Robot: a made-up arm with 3 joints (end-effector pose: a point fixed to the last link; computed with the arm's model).
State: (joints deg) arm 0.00 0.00 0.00
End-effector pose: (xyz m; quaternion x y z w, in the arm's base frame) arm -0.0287 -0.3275 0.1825 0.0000 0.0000 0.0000 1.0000
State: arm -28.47 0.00 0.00
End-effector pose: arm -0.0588 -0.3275 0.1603 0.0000 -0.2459 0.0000 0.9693
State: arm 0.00 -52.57 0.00
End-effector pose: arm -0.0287 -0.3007 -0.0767 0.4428 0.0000 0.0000 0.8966
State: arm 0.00 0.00 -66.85
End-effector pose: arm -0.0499 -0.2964 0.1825 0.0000 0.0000 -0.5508 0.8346
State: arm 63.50 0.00 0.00
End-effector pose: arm 0.0503 -0.3275 0.1692 0.0000 0.5262 0.0000 0.8504
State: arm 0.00 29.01 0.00
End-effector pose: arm -0.0287 -0.2433 0.3034 -0.2505 0.0000 0.0000 0.9681
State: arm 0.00 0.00 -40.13
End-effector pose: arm -0.0460 -0.3117 0.1825 0.0000 0.0000 -0.3431 0.9393
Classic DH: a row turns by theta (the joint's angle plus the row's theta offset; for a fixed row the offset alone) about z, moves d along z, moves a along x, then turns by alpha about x. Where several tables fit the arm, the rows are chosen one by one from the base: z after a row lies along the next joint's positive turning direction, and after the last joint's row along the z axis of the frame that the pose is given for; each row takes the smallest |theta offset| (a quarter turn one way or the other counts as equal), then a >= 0, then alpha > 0; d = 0 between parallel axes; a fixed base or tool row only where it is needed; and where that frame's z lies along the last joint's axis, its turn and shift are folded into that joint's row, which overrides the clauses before.
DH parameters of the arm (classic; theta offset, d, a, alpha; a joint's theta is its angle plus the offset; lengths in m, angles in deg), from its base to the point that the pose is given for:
base (fixed): 0 0.112 0 -90
joint 1: 90 -0.0517 0.0319 -90
joint 2: 90 0.0157 0.2442 -90
joint 3: -22.36 0 0.0342 0
tool (fixed): 112.36 0.1024 0 0

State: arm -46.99 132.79 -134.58
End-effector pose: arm -0.0598 0.1680 0.1280 0.1772 0.8368 0.4798 0.1952
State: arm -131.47 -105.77 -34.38
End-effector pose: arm 0.2637 -0.0788 0.2859 0.4756 -0.4287 0.6212 0.4518
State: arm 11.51 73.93 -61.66
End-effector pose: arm -0.0019 -0.0219 0.3517 -0.5548 -0.2378 -0.3556 0.7135
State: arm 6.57 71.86 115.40
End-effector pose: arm 0.0447 -0.0299 0.3387 -0.2738 0.5200 0.7013 0.4036
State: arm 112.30 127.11 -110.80
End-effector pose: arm 0.0917 0.1632 0.1183 -0.5876 -0.2005 0.2181 0.7529
